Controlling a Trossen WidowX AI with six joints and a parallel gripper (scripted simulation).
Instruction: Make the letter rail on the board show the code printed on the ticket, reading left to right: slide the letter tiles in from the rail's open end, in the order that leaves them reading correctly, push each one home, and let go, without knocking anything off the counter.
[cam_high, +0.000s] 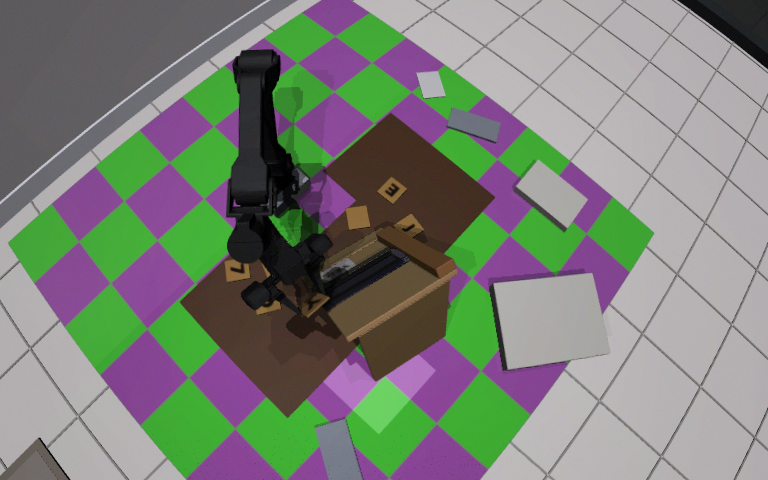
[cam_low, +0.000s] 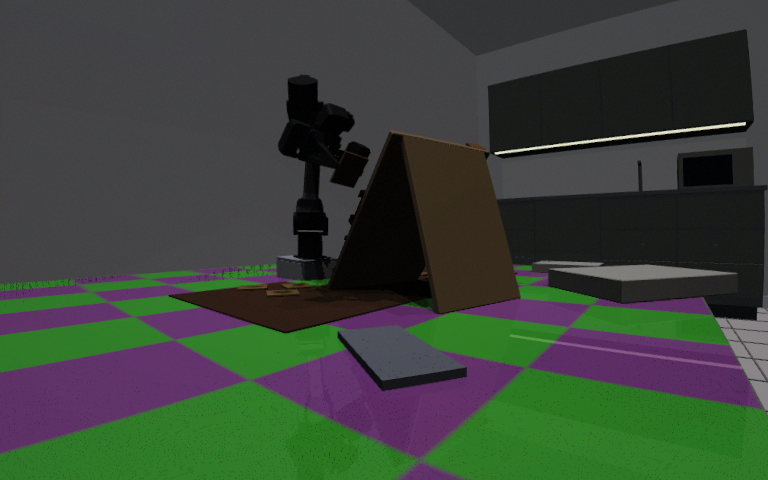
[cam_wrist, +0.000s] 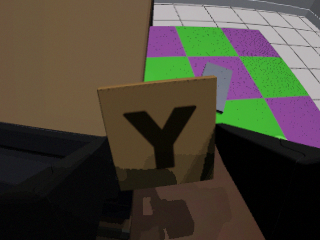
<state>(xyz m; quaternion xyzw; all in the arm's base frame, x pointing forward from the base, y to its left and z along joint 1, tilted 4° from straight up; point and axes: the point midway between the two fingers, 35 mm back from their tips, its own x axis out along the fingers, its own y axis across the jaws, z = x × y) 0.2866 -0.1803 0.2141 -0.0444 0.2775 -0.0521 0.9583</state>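
Now: gripper tip 15 cm above the white ticket, 11 cm to the right of it and 4 cm past it. Also, from my gripper tip: brown mat 23 cm below, 18 cm to the left, 12 cm behind; letter tile right at my gripper tip; pale card 74 cm to the left, 25 cm behind, 22 cm below.
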